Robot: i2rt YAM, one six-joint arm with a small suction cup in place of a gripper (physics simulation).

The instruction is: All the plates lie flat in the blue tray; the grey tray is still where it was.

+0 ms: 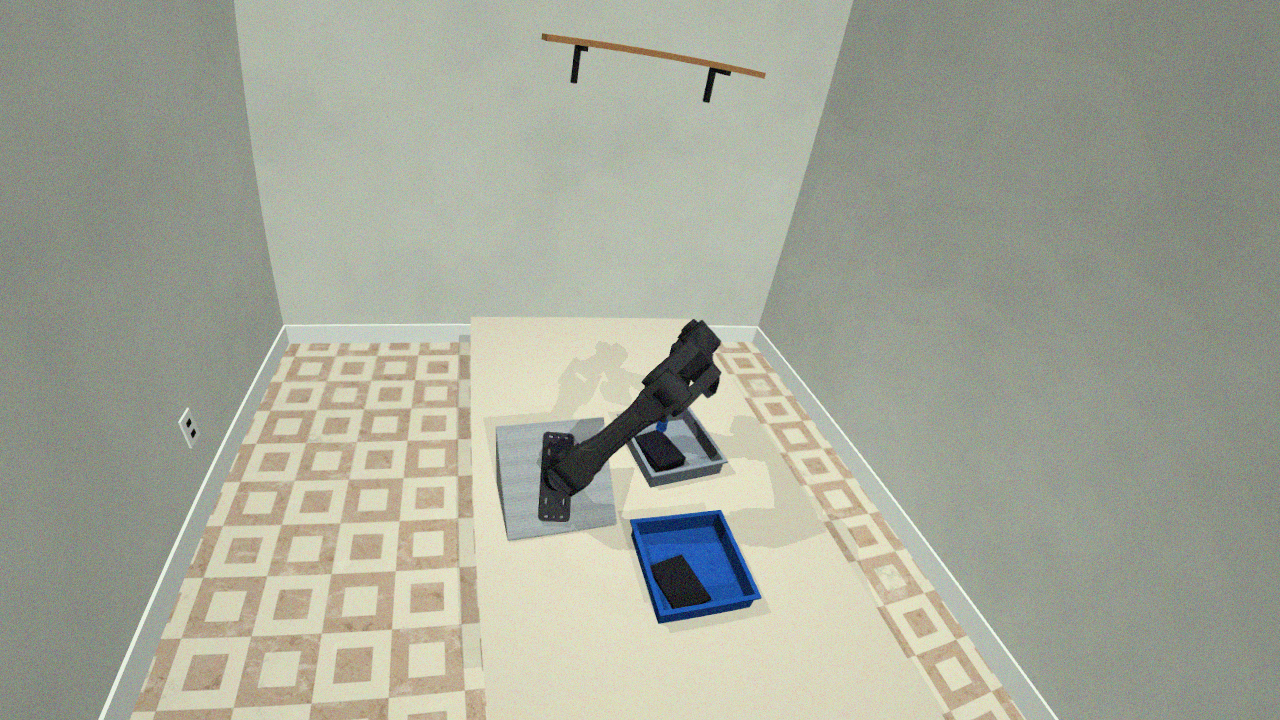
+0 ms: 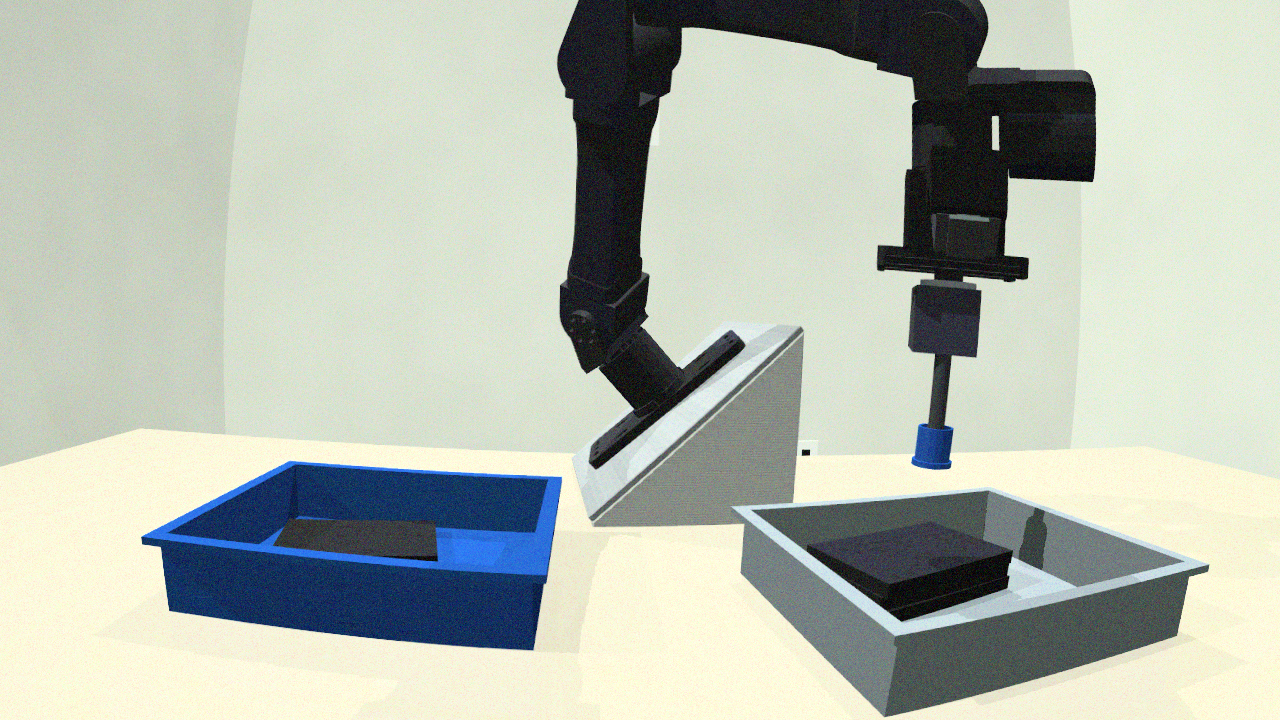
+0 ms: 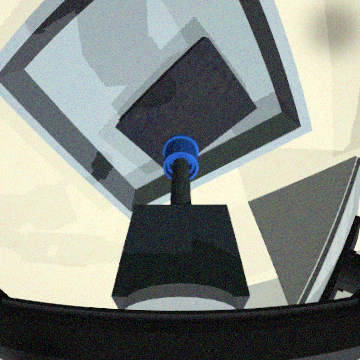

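Pixels of known places: hand at its tool point: point(image 1: 660, 428) point(image 2: 931, 464) point(image 3: 180, 150); arm's base at its link origin: point(image 1: 555, 476) point(image 2: 667, 402) point(image 3: 337, 266).
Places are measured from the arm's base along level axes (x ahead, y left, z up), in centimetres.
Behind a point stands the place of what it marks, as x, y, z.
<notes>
The grey tray point(image 1: 687, 475) {35.1, 6.1, -7.7} point(image 2: 1029, 660) {43.8, 17.1, -8.2} point(image 3: 305, 107) {27.0, 4.0, -4.5} stands on the table. In it lies a stack of dark plates, one on another; the top plate point(image 1: 660, 450) {29.5, 14.4, -6.4} point(image 2: 913, 548) {29.6, 15.7, -6.3} point(image 3: 187, 95) {31.5, 14.7, -6.3} is flat, and the edge of a lower plate point(image 2: 957, 595) {33.5, 17.7, -8.5} shows beneath it. The blue tray point(image 1: 709, 614) {29.5, -32.7, -9.3} point(image 2: 358, 600) {38.5, -19.2, -7.2} holds a dark plate point(image 1: 681, 582) {25.1, -24.8, -8.3} point(image 2: 358, 537) {24.9, -24.5, -8.3} lying flat near one side. My gripper, the blue suction cup point(image 1: 662, 426) point(image 2: 931, 464) point(image 3: 181, 145), hangs above the grey tray, apart from the plates, with nothing on it. How many plates are in the stack is hard to tell.
The arm's base sits on a sloped grey block point(image 1: 519, 510) {-8.3, -5.9, -4.4} point(image 2: 716, 465) {12.6, 3.7, -4.0} point(image 3: 305, 225) {12.4, 5.5, -1.5} beside the trays. The cream table top point(image 1: 572, 626) {0.8, -32.0, -9.6} point(image 2: 71, 501) {21.9, -57.1, -9.5} carries the block and both trays. A wooden wall shelf point(image 1: 653, 54) is high on the back wall.
</notes>
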